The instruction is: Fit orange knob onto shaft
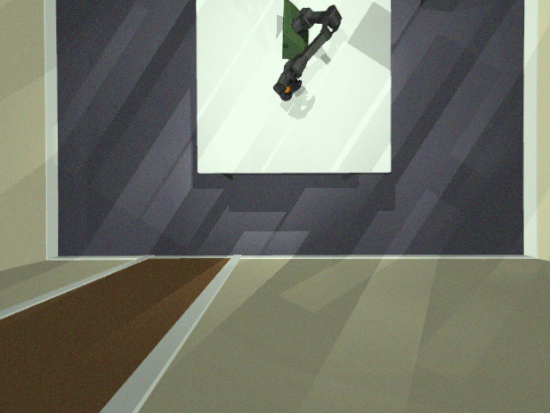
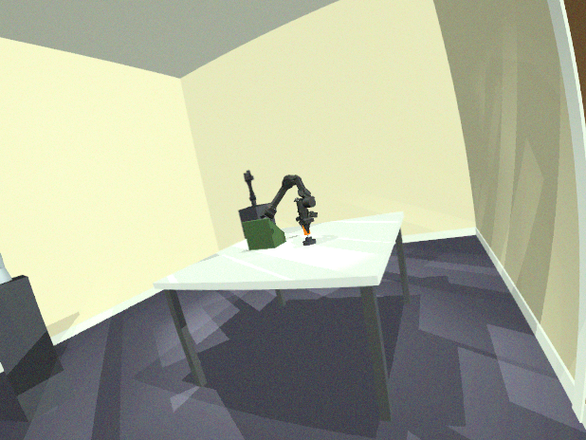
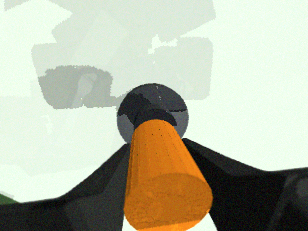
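Now: gripper tip 30 mm below the orange knob. From my gripper tip the other things lie so: pedestal 40 mm below.
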